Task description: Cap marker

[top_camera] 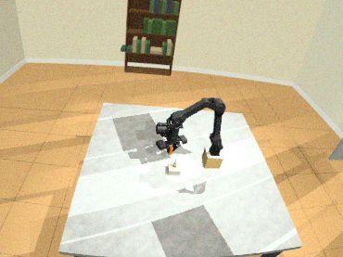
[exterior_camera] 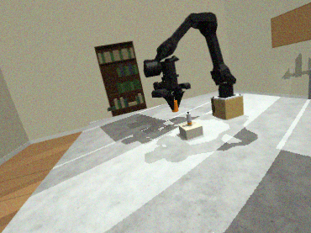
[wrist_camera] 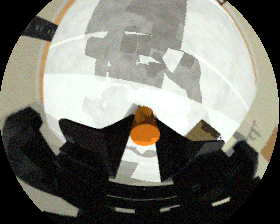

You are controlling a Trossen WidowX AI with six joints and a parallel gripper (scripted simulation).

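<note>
My gripper tip is now 3 cm past the holder block, 6 cm to the right of it and 9 cm above it. Round my gripper tip: orange cap (1 cm above).
</note>
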